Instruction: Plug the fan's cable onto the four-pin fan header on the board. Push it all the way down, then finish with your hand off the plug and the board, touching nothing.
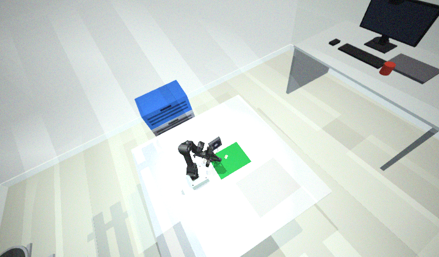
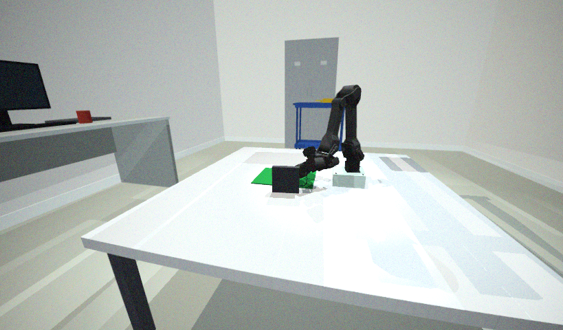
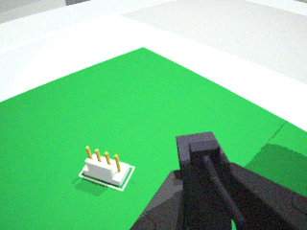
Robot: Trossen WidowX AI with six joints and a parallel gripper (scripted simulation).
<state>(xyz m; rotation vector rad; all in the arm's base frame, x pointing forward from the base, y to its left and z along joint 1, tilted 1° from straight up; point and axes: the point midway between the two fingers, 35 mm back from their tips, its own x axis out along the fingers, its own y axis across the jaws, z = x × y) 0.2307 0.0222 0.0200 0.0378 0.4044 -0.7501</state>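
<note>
Right now my gripper tip is 70 mm short of the four-pin fan header, 10 mm to the right of it and 60 mm above it. Also, from my gripper tip: green board: 80 mm ahead, 30 mm to the right, 80 mm below; black fan: 60 mm ahead, 140 mm to the left; dark grey plug: 10 mm below.
</note>
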